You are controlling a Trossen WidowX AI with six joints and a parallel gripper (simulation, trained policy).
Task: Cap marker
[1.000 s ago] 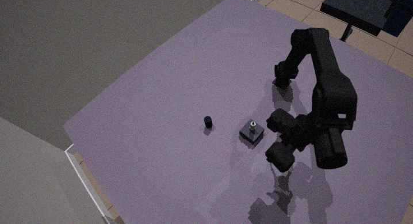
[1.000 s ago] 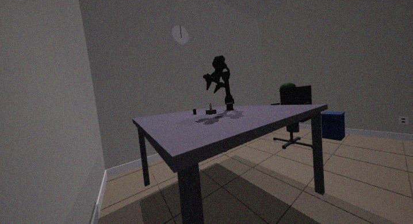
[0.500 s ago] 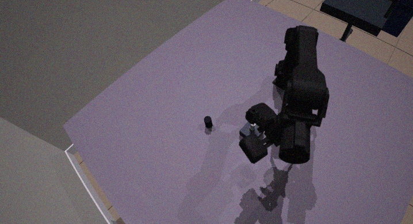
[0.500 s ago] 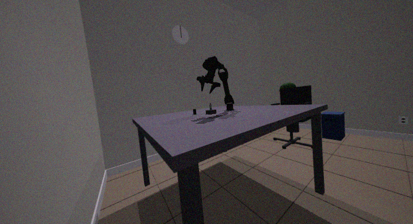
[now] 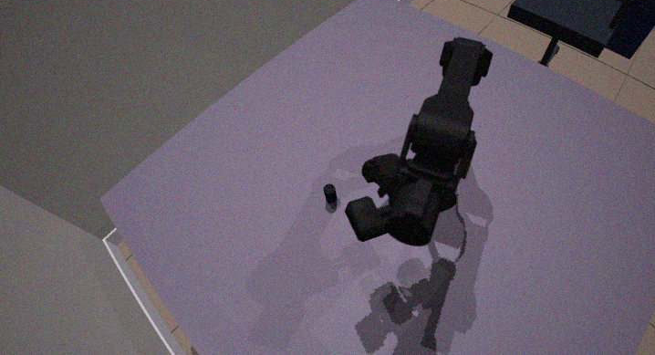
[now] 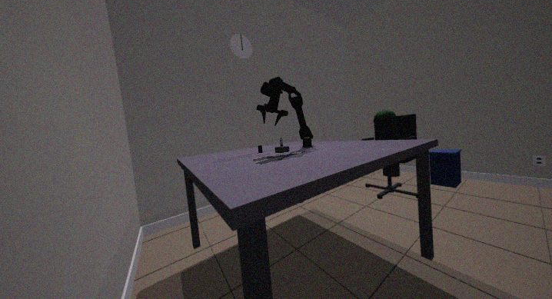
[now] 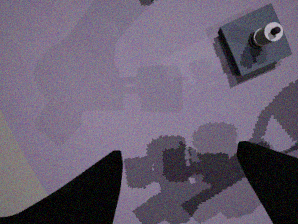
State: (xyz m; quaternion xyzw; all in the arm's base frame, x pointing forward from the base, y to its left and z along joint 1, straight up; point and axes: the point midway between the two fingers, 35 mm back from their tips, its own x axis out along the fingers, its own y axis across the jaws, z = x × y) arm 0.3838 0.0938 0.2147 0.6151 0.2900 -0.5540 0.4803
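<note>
Right now the dark cap is 19 cm to the right of my gripper tip, 16 cm below it and 2 cm behind it. Round my gripper tip: grey holder block (17 cm below, 11 cm behind, 4 cm to the right).
</note>
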